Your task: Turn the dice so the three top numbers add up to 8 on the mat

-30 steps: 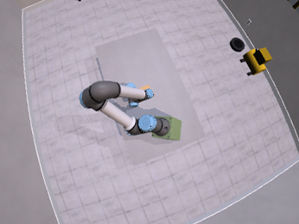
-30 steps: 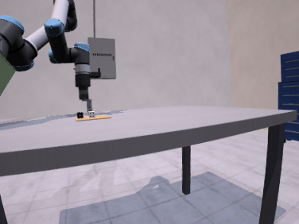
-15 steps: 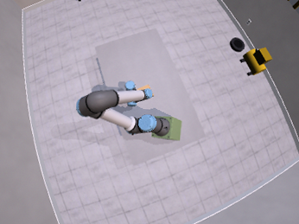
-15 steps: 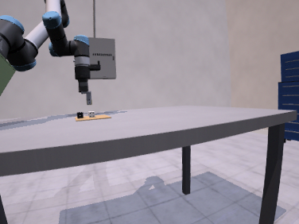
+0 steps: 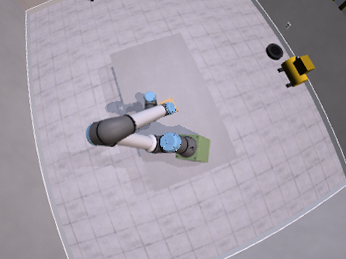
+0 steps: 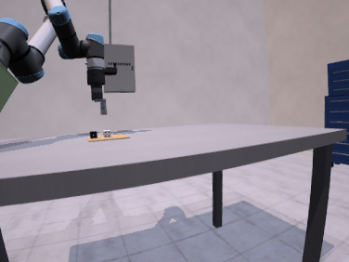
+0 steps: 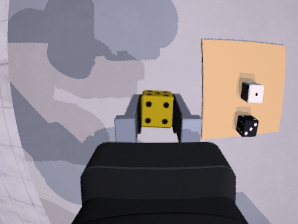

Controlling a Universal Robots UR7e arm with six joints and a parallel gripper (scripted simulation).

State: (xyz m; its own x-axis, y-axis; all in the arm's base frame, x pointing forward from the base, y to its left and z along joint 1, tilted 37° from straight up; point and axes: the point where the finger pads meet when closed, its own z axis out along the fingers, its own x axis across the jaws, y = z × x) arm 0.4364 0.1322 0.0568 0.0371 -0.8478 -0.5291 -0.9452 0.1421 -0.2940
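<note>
My gripper is now 130 mm to the left of the white die and 90 mm above it. From my hand the other things lie so: mat (130 mm to the right, 110 mm below); then yellow die (10 mm below).
</note>
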